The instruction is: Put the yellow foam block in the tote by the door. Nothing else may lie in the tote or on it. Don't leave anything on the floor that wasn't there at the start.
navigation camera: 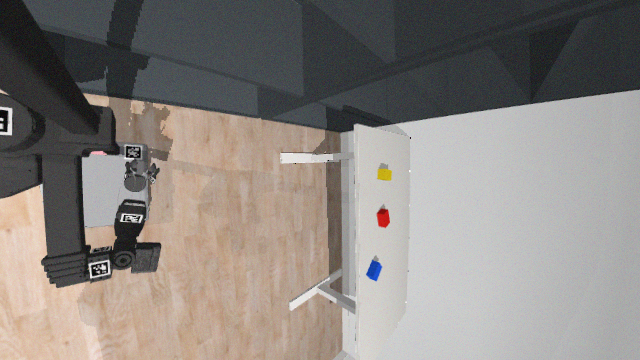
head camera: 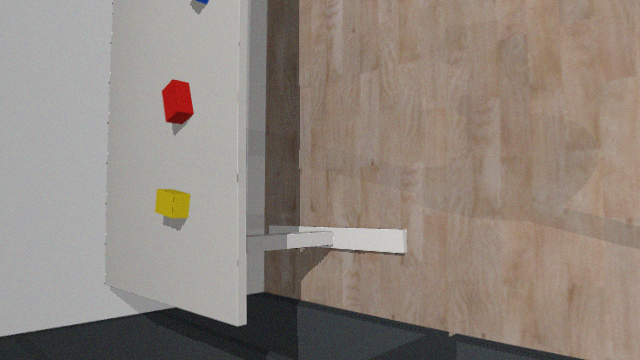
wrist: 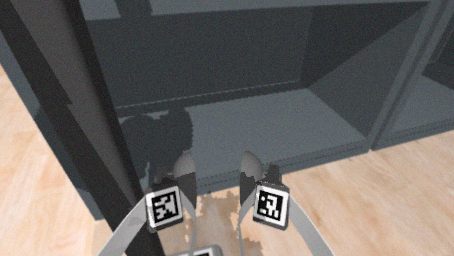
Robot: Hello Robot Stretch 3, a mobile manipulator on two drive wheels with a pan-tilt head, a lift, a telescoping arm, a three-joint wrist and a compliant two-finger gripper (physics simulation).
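Seen in the pictures: gripper, fingertip midpoint: [navigation camera: 144, 161] [wrist: 218, 170]; robot's base, link origin: [navigation camera: 134, 181].
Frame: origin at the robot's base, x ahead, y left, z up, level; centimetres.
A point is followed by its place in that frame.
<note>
The yellow foam block [head camera: 172, 204] @[x 103.3, y 5.0, z 76.5 cm] [navigation camera: 384, 174] @[x 103.3, y 5.1, z 76.1 cm] sits on the white table [head camera: 200, 270] @[x 96.7, y 20.4, z 72.0 cm] [navigation camera: 382, 315] @[x 118.7, y -91.3, z 72.0 cm], near the end beside the dark shelf unit. A red block [head camera: 177, 102] @[x 104.1, y -20.1, z 76.1 cm] [navigation camera: 383, 218] @[x 104.2, y -20.3, z 75.9 cm] and a blue block [head camera: 202, 1] @[x 99.6, y -45.2, z 73.4 cm] [navigation camera: 374, 270] @[x 96.1, y -48.6, z 75.7 cm] lie on the same table; the blue one is cut off by the frame edge in the head view. My gripper [navigation camera: 143, 171] @[x 2.9, y 8.1, z 45.3 cm] [wrist: 218, 170] @[x 2.9, y 8.1, z 45.3 cm] is open and empty, beside my base, well away from the table and facing the dark shelf unit in the wrist view. The tote does not show in these views.
A dark shelf unit [navigation camera: 450, 48] [wrist: 395, 95] with open compartments stands in front of the gripper and runs toward the table's end. A white table foot [head camera: 370, 240] @[x 98.6, y 17.4, z 2.5 cm] [navigation camera: 306, 158] @[x 110.1, y 17.7, z 2.5 cm] juts out over the wooden floor [head camera: 450, 125] @[x 70.5, y -22.2, z 0.0 cm] [navigation camera: 225, 240] @[x 43.5, y -38.5, z 0.0 cm]. A pale wall stands behind the table.
</note>
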